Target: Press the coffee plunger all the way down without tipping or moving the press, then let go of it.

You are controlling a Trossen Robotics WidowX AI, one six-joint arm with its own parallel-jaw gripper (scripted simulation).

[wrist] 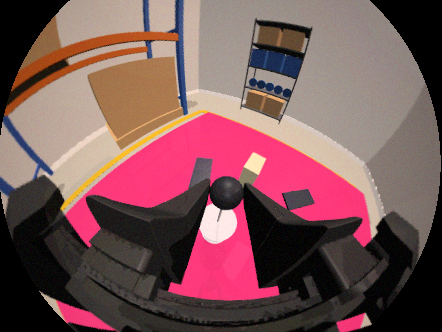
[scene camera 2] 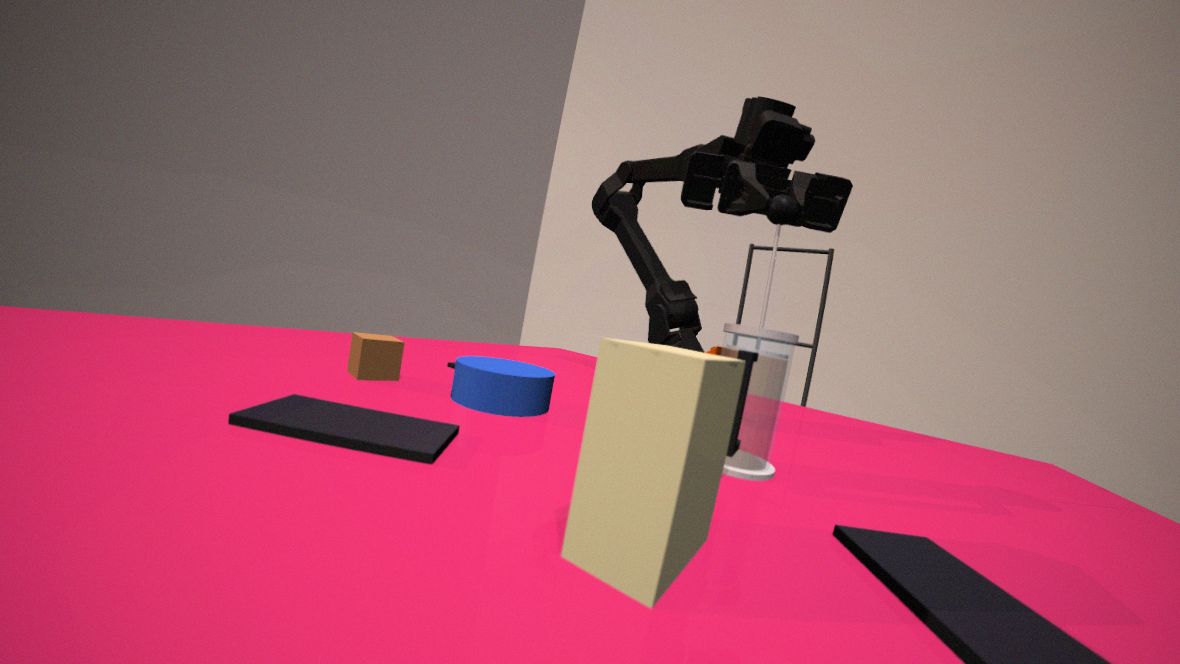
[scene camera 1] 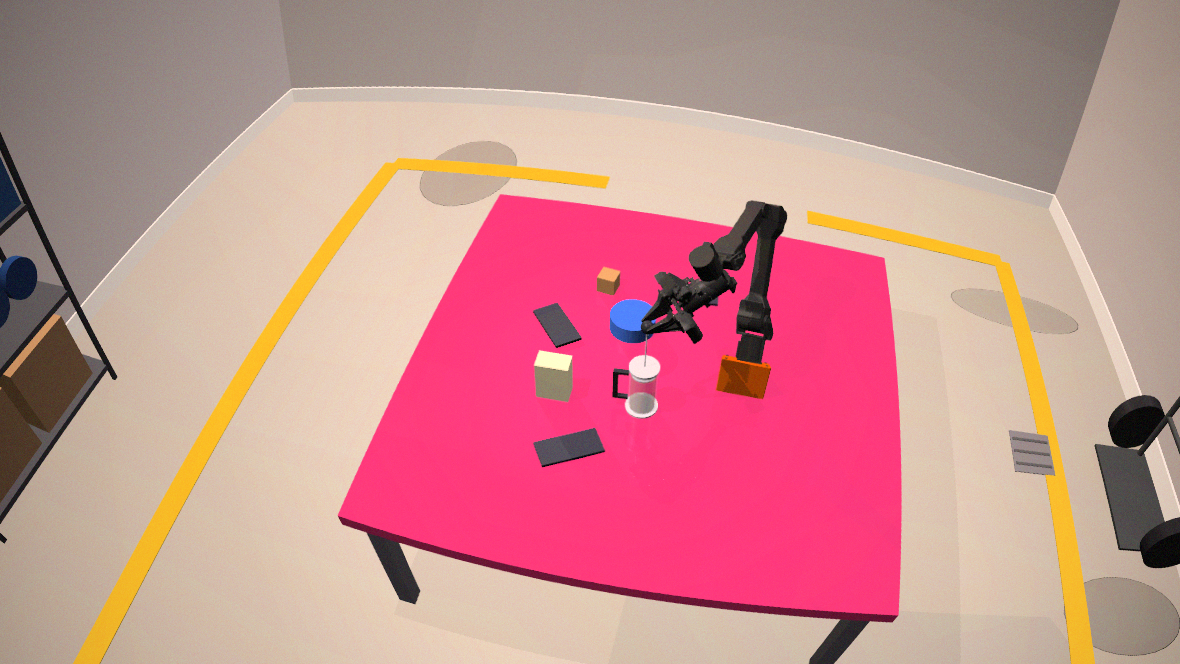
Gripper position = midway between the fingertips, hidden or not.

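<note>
You'd find my gripper [scene camera 2: 784,206] in scene camera 2, along with a glass coffee press [scene camera 2: 768,353], a cream box [scene camera 2: 656,435], a blue disc [scene camera 2: 496,386] and a small orange cube [scene camera 2: 372,357]. Scene camera 1 has the glass coffee press [scene camera 1: 641,403] too, and the cream box [scene camera 1: 553,373], and the blue disc [scene camera 1: 625,316]. The wrist view gives me the glass coffee press [wrist: 219,222]. As for the blue disc, the wrist view misses it, hidden by my gripper.
</note>
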